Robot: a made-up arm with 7 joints.
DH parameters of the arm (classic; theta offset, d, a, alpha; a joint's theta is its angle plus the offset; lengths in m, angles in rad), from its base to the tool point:
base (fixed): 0 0.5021 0.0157 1.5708
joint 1: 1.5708 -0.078 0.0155 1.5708
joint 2: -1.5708 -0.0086 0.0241 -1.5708
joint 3: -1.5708 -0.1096 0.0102 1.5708
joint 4: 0 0.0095 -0.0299 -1.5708
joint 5: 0 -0.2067 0.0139 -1.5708
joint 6: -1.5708 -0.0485 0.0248 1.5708
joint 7: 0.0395 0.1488 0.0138 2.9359
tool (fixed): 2.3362 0.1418 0 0
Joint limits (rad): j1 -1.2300..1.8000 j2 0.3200..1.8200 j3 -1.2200..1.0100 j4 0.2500..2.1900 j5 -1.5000..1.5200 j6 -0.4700..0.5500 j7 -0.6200..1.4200
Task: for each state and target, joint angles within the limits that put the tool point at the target. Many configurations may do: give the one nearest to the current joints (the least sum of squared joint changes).
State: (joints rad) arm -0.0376 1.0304 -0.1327 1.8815 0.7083 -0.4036 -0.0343
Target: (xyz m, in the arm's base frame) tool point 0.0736 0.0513 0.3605
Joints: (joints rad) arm -0.3454 1.0566 -0.5089 1.9279 0.6616 -0.3904 -0.0031
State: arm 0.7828 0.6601 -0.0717 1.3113 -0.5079 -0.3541 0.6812
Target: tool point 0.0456 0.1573 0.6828
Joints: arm 1.5802 0.8850 0.2719 2.0635 -0.3820 -0.3108 0.7151
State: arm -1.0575 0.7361 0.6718 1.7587 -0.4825 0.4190 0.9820
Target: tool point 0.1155 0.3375 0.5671
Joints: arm -0.2373 1.4027 1.0100 1.1900 -1.0172 -0.2781 0.8840
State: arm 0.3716 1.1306 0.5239 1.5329 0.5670 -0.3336 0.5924
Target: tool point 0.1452 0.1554 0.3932
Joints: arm -0.2264 1.1494 -0.0825 1.5834 0.5755 -0.1678 0.6822
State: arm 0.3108 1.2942 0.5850 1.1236 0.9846 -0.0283 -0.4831
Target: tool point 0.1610 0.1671 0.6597
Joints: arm 0.2523 1.5795 0.6172 1.4542 1.0435 -0.0302 -0.5412
